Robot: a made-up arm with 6 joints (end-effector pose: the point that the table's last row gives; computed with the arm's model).
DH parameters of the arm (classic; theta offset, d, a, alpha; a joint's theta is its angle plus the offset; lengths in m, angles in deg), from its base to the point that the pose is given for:
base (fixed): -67.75 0 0.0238 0
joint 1: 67.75 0.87 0.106 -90
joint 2: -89.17 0 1.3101 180
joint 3: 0.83 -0.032 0.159 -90
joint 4: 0 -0.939 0.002 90
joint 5: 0 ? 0.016 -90
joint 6: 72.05 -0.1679 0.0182 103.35
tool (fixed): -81.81 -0.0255 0 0
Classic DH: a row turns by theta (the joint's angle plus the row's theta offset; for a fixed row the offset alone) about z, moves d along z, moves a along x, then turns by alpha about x.
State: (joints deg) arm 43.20 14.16 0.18 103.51 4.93 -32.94
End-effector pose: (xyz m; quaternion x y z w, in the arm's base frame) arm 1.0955 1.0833 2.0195 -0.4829 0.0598 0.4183 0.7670
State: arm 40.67 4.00 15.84 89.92 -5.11 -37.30
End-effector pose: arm 0.9423 0.8277 2.5593 -0.2772 -0.0538 0.2974 0.9120
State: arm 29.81 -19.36 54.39 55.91 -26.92 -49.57
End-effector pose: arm -0.0999 -0.0978 3.1998 0.2821 -0.3446 0.2139 0.8694
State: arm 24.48 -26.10 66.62 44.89 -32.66 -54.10
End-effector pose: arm -0.5499 -0.2938 3.1372 0.3921 -0.4313 0.2628 0.7689
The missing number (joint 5, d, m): 0.033
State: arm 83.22 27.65 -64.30 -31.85 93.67 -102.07
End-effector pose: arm 0.1952 0.9480 1.1278 0.7753 0.3612 0.3510 0.3811
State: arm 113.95 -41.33 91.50 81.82 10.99 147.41
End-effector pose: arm 0.6153 -1.5660 2.5132 -0.2956 -0.0796 -0.6337 0.7105
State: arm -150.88 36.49 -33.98 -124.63 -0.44 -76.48
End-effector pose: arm -1.2027 -0.7053 0.9174 0.0664 0.8545 -0.0942 0.5064
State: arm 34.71 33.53 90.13 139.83 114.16 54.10
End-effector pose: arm 0.9732 0.8377 2.7250 0.6892 0.6650 -0.1502 0.2453
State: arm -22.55 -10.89 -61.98 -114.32 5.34 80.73
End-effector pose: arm 0.6341 -0.2316 1.3746 0.5086 0.3566 -0.2783 0.7326
